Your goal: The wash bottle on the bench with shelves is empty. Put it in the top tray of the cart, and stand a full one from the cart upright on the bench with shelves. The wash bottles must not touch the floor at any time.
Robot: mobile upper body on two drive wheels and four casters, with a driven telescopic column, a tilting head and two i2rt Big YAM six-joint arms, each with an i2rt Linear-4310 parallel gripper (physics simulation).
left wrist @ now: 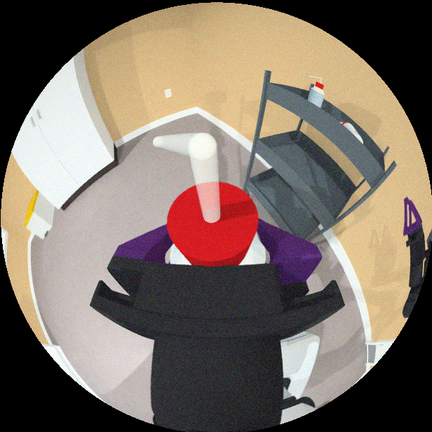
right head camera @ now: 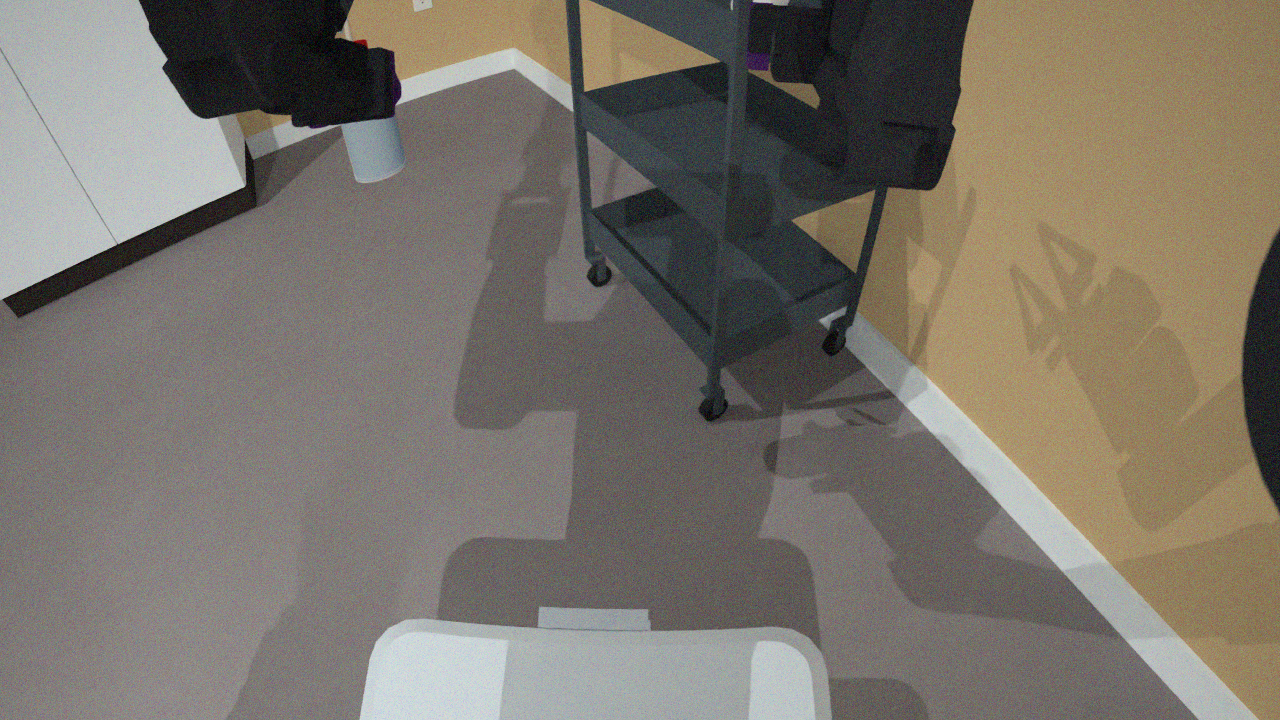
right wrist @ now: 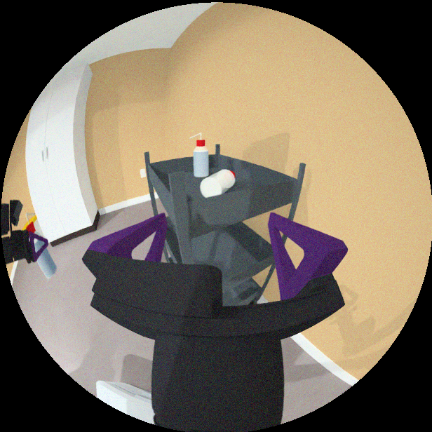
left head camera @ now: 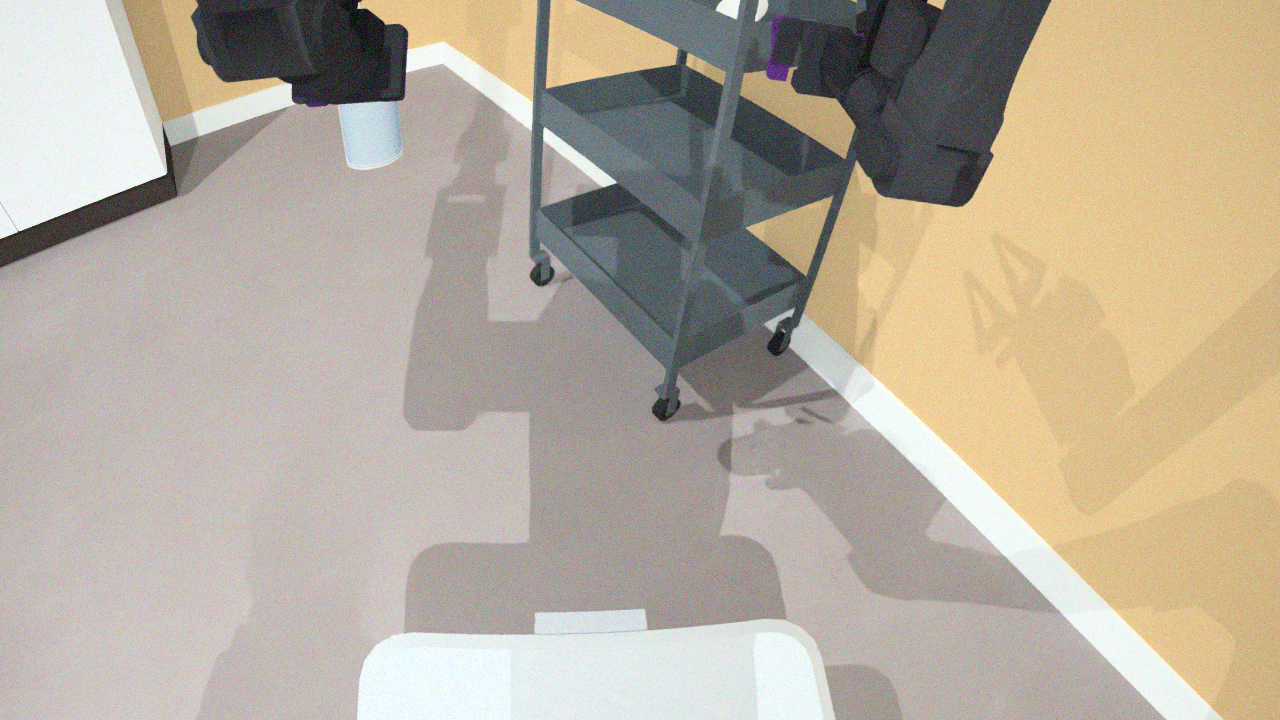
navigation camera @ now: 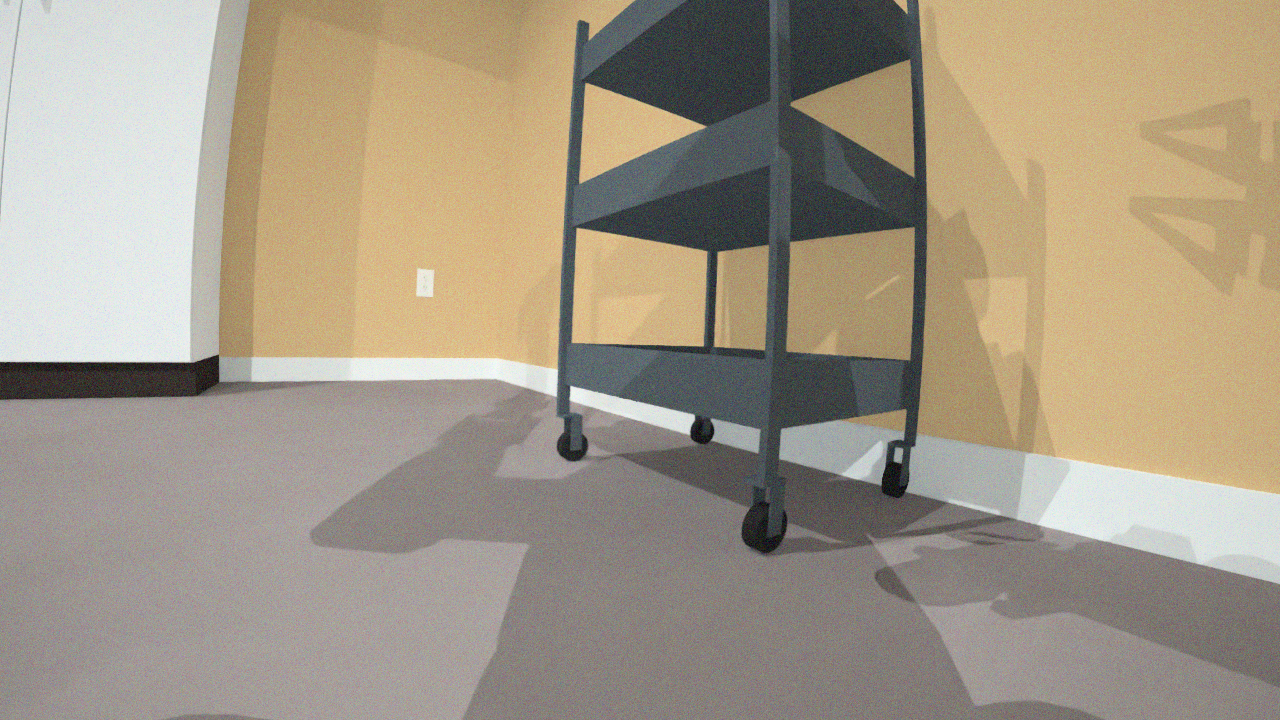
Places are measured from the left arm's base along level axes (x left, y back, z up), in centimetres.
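Pixels of known places: left gripper, fingertip midpoint: point(right head camera: 378, 94) point(left head camera: 375, 75); right gripper, fingertip midpoint: point(left head camera: 816, 29).
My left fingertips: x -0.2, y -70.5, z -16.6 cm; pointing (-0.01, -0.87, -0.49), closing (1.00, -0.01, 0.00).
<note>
Behind a point stands the place of what it marks.
My left gripper point(left head camera: 360, 100) @(x -0.2, y -70.5, z -16.6 cm) point(right head camera: 358, 111) @(x -0.2, y -70.5, z -16.6 cm) point(left wrist: 217, 218) point(right wrist: 45, 240) is shut on a full wash bottle point(left head camera: 373, 141) @(x -1.4, y -63.3, z -20.5 cm) point(right head camera: 375, 152) @(x -1.7, y -63.5, z -20.2 cm) point(right wrist: 46, 262), pale blue with a red cap, held off the floor left of the cart point(left head camera: 537, 134) @(x -16.6, y -116.3, z -48.4 cm) point(right head camera: 582, 161) @(x -16.6, y -116.4, z -53.8 cm) point(left wrist: 260, 115) point(navigation camera: 778, 268) @(x -39.1, y -78.6, z -56.8 cm). My right gripper point(left wrist: 407, 199) point(right wrist: 217, 218) is open and empty, in front of the cart's top tray point(right wrist: 265, 200). In that tray a white, empty wash bottle point(left wrist: 353, 132) point(right wrist: 215, 185) lies on its side. Another full bottle point(left wrist: 315, 96) point(right wrist: 201, 162) stands upright behind it. The bench with shelves cannot be made out.
A white cabinet point(left head camera: 71, 107) @(x 108.3, y -148.2, z -47.8 cm) point(right wrist: 60, 165) point(navigation camera: 98, 179) @(x 114.1, y -144.7, z -26.9 cm) stands at the left. The orange wall point(left head camera: 1074, 223) @(x -89.8, y -66.7, z -26.6 cm) point(navigation camera: 1100, 358) @(x -82.5, y -78.7, z -63.7 cm) runs close along the cart's right side. The white robot base point(left head camera: 590, 671) @(x -21.8, y -27.0, z -59.6 cm) is at the bottom. A yellow-topped white bin point(left wrist: 42, 215) shows in the left wrist view.
</note>
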